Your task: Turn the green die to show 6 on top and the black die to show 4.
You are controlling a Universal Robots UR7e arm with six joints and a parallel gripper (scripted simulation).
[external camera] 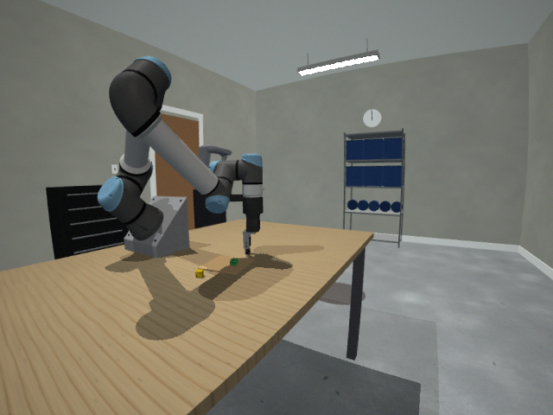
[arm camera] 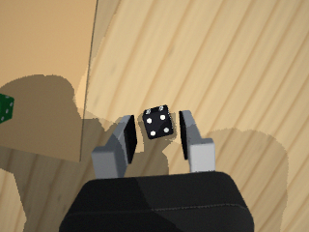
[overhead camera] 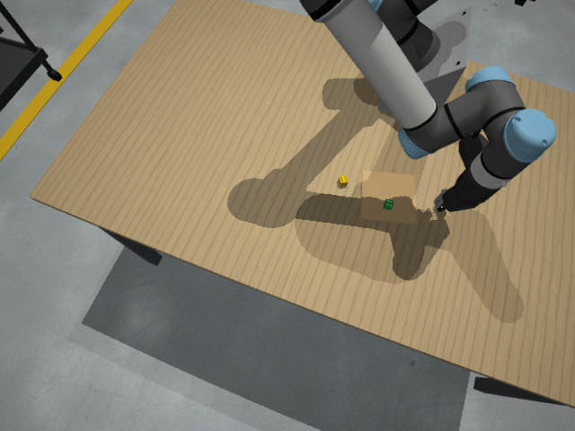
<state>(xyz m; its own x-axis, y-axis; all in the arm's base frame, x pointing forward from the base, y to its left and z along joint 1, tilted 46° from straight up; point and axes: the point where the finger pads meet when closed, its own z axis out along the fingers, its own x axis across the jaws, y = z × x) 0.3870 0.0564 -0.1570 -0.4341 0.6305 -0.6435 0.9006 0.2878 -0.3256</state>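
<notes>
My gripper is now 30 mm above the black die. From my hand the other things lie so: green die 130 mm to the right, 40 mm ahead, 30 mm below; yellow die 260 mm to the right, 30 mm below; tan mat 130 mm to the right, 40 mm below, 10 mm ahead.
</notes>
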